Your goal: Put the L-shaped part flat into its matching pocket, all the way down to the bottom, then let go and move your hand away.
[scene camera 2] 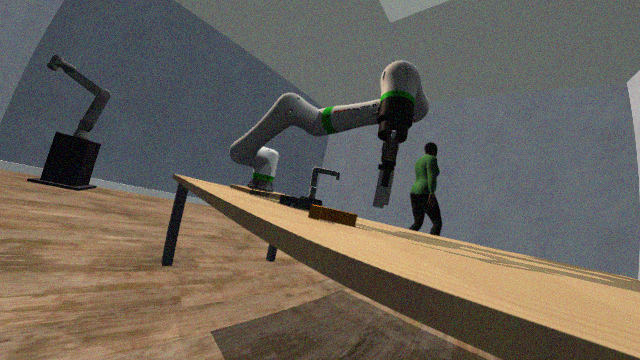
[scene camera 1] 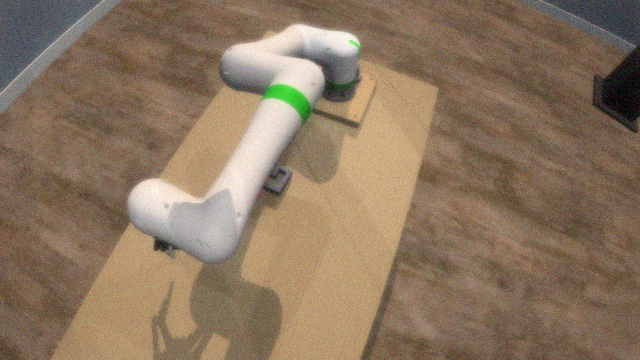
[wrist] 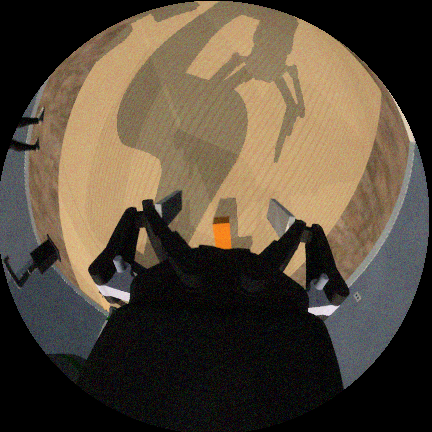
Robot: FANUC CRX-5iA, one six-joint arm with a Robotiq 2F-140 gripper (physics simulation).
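Seen in the pictures: gripper, fingertip midpoint: (scene camera 2: pixel 378 205) (wrist: pixel 224 203); arm's base at its link origin: (scene camera 2: pixel 260 189) (scene camera 1: pixel 337 88).
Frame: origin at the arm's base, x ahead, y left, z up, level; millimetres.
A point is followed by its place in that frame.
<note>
The orange L-shaped part (scene camera 2: pixel 332 215) {x 743, y -72, z -15 mm} (wrist: pixel 222 236) {x 753, y -41, z 0 mm} lies on the table. In the wrist view its near end is hidden by the gripper body; in scene camera 1 it is hidden behind the arm. My gripper (scene camera 2: pixel 382 199) {x 811, y 7, z 31 mm} (wrist: pixel 224 203) {x 811, y 7, z 31 mm} is wide open and empty, raised above the table. In the wrist view the part shows below the gap between the fingers, apart from them. The dark grey pocket block (scene camera 1: pixel 275 189) {x 498, y 67, z 5 mm} sits on the table beside the forearm in scene camera 1, partly covered by the arm; no orange shows in its visible recess.
The arm (scene camera 1: pixel 260 145) {x 594, y 117, z 419 mm} (scene camera 2: pixel 350 116) {x 580, y 61, z 350 mm} reaches over the wooden table (scene camera 1: pixel 340 220) {x 455, y 291, z -31 mm} (scene camera 2: pixel 425 265) {x 1009, y -176, z -30 mm} from its base plate (scene camera 1: pixel 364 100) {x -8, y 119, z 6 mm}. Low dark shapes (scene camera 2: pixel 300 201) {x 516, y -28, z -3 mm} show behind the part. A person in green (scene camera 2: pixel 426 175) and another robot on a black pedestal (scene camera 2: pixel 72 160) are in the background.
</note>
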